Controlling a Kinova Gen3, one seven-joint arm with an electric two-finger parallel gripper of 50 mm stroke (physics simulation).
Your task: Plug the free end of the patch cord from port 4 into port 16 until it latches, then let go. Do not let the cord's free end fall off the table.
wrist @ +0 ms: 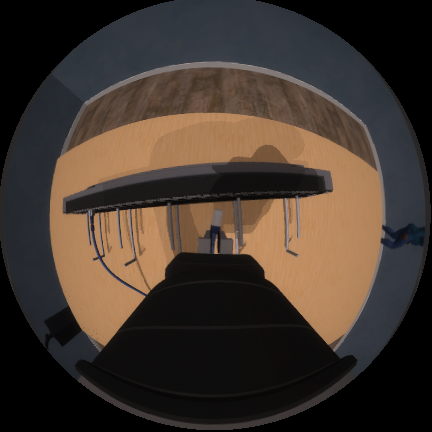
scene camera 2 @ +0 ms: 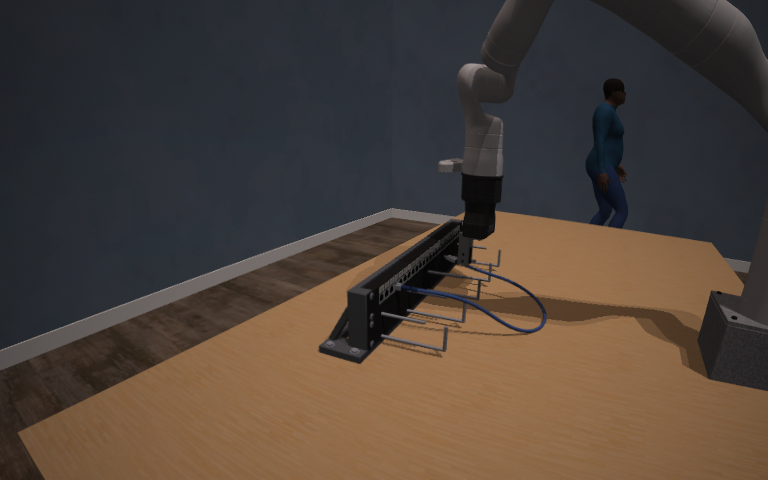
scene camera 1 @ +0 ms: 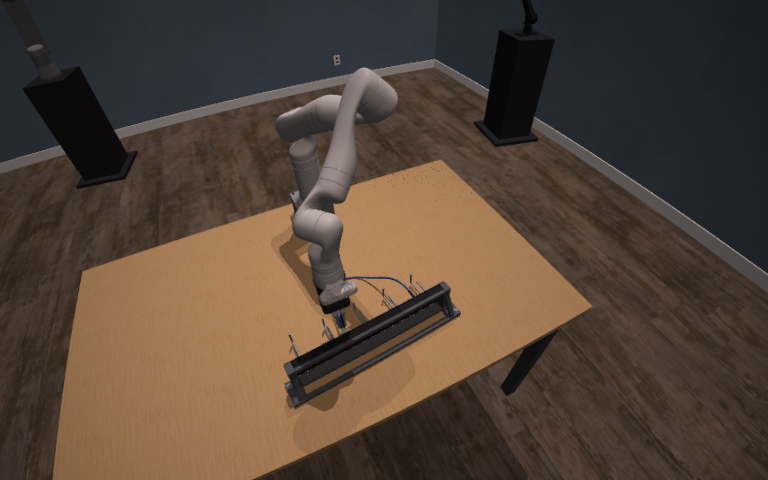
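Seen in the pictures: gripper, between the fingertips: (wrist: 214, 237) (scene camera 2: 464, 263) (scene camera 1: 341, 324); arm's base, origin of its link: (scene camera 2: 767, 316).
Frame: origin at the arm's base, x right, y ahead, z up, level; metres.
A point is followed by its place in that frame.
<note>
The black patch panel (scene camera 1: 370, 326) {x -0.081, y 0.597, z 0.005 m} (scene camera 2: 357, 316) {x -0.323, y 0.526, z -0.029 m} (wrist: 195, 190) {x -0.041, y 0.597, z 0.005 m} stands upright on the table. My gripper (scene camera 1: 340, 322) {x -0.009, y 0.545, z -0.037 m} (scene camera 2: 464, 255) {x -0.009, y 0.545, z -0.037 m} (wrist: 214, 237) {x -0.009, y 0.545, z -0.037 m} is shut on the blue boot of the cord's free plug, close to the port side of the panel. The clear plug (scene camera 2: 451, 258) {x -0.016, y 0.571, z -0.029 m} (wrist: 217, 218) {x -0.010, y 0.572, z -0.026 m} points at the panel, leans slightly right in the wrist view and shows a small gap before the panel's edge there. The blue cord (scene camera 1: 373, 277) {x -0.136, y 0.390, z -0.063 m} (scene camera 2: 535, 300) {x -0.005, y 0.387, z -0.073 m} (wrist: 107, 265) {x -0.183, y 0.444, z -0.024 m} loops to its other plug (scene camera 2: 399, 287) {x -0.230, y 0.528, z -0.014 m} (wrist: 91, 214) {x -0.220, y 0.531, z -0.012 m}, seated near the panel's other end. Port numbers are unreadable.
Thin grey cable-support rods (scene camera 1: 292, 344) {x 0.128, y 0.573, z -0.038 m} (scene camera 2: 445, 339) {x -0.250, y 0.425, z -0.059 m} (wrist: 287, 225) {x 0.123, y 0.585, z -0.075 m} stick out from the panel's port side, with some (wrist: 239, 220) {x 0.021, y 0.576, z -0.038 m} close beside the gripper. The table edge (scene camera 1: 396, 410) {x -0.096, y 0.792, z -0.094 m} lies beyond the panel. A person (scene camera 2: 608, 147) (wrist: 410, 234) is in the room.
</note>
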